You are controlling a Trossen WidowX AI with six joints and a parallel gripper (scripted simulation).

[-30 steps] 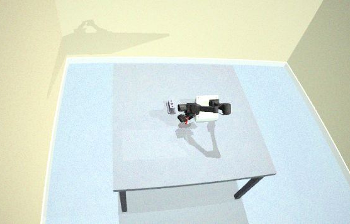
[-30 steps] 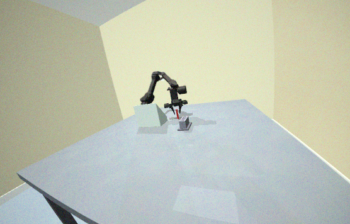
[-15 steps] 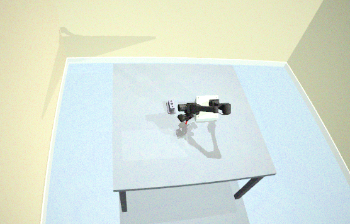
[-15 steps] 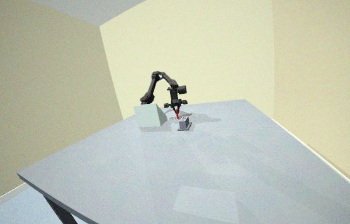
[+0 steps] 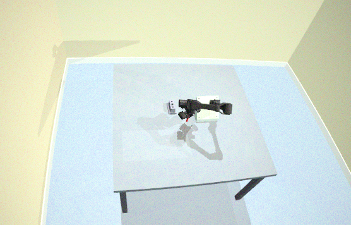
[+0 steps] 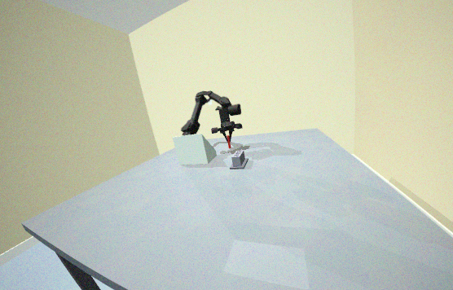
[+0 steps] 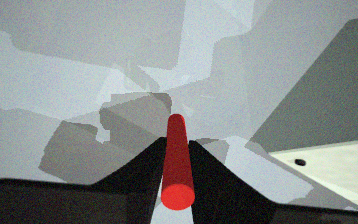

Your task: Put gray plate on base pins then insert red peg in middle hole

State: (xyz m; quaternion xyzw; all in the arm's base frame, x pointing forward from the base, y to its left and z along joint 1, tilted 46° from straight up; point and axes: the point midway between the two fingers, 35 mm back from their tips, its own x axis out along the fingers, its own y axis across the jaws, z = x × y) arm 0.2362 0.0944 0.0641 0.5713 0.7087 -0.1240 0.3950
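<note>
Right now the gray plate is 17 cm to the right of my gripper tip, 10 cm ahead of it and 3 cm below it. Round my gripper tip: red peg (right at my gripper tip); base (17 cm to the right, 10 cm ahead, 7 cm below).
</note>
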